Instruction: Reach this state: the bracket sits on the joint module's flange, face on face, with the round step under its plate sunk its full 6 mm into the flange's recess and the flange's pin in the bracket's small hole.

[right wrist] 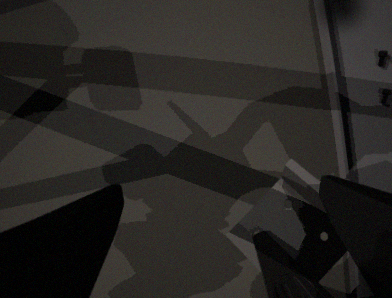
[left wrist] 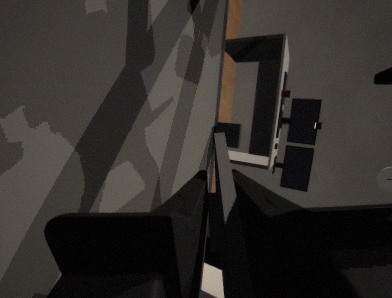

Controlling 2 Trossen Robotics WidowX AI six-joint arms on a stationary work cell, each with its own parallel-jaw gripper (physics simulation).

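Frame: origin at the left arm's base, x left, y back, z up, level; centimetres.
Seen in the pictures: left gripper, fingertip midpoint: (right wrist: 258, 232) (left wrist: 217, 177); right gripper, fingertip midpoint: (right wrist: 220, 190) (left wrist: 368, 145).
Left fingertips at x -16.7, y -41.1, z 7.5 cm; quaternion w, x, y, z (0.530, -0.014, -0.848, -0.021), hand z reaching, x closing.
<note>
A point is followed by its place in that frame.
My left gripper (left wrist: 217, 177) {x -16.7, y -41.1, z 7.5 cm} (right wrist: 258, 232) {x -16.7, y -41.1, z 7.5 cm} is shut on a thin grey plate, which I take to be the bracket (left wrist: 226, 172) {x -15.1, y -42.6, z 8.6 cm} (right wrist: 267, 212) {x -17.9, y -39.7, z 7.6 cm}. In the left wrist view the plate shows nearly edge-on, standing up between the fingers. In the right wrist view its flat grey face shows at the lower right, partly hidden by dark fingers. Its step and small hole cannot be made out. My right gripper (right wrist: 220, 190) {x -23.5, y -41.7, z 15.9 cm} is wide open and empty; the bracket is near its right finger, with no grip on it. I cannot make out the joint module or its flange in either view.
In the left wrist view, an open grey box (left wrist: 243, 159) stands beside a brown strip (left wrist: 227, 95), with two dark panels (left wrist: 304, 120) (left wrist: 298, 167) to its right. A pale edge strip (right wrist: 340, 125) {x -18.2, y -26.0, z -3.4 cm} runs down the upper right of the right wrist view. Shadows cross the table (right wrist: 200, 30) {x -36.9, y -35.2, z -5.0 cm}.
</note>
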